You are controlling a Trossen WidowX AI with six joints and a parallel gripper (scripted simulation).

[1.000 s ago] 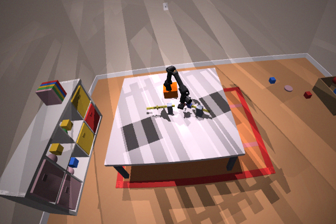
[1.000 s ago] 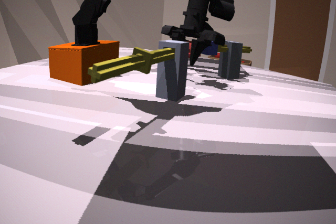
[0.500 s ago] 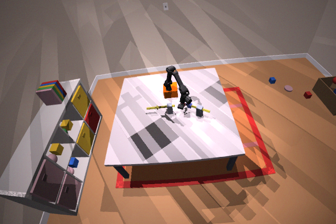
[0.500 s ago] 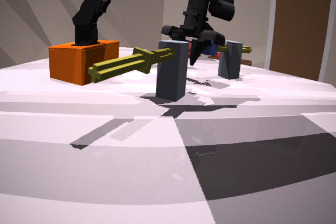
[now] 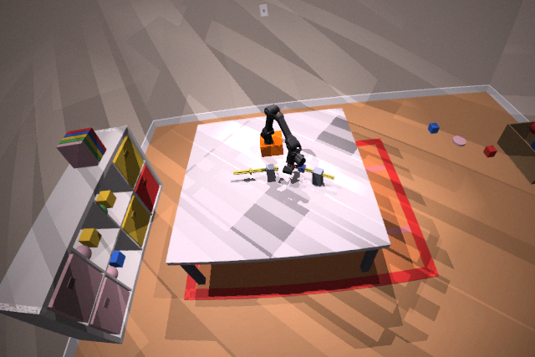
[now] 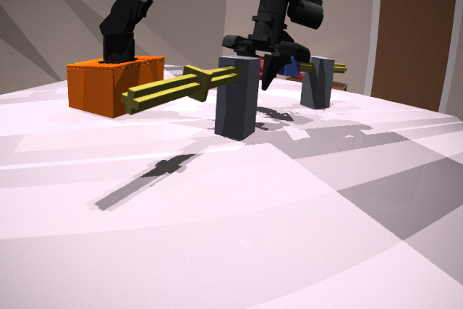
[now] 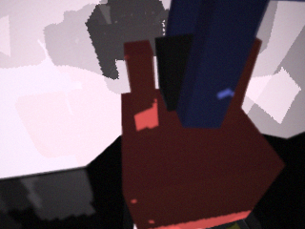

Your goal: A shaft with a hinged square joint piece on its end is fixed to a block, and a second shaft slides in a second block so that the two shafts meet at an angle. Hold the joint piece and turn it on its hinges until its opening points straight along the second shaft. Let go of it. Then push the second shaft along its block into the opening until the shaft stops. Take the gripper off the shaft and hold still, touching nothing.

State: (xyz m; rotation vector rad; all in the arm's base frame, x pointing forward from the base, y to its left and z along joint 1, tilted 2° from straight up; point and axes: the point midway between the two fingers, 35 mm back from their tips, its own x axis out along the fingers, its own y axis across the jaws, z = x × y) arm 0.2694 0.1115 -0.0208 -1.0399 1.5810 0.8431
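My gripper tip is 1 cm short of the red joint piece, 2 cm to the right of it and 4 cm below it.
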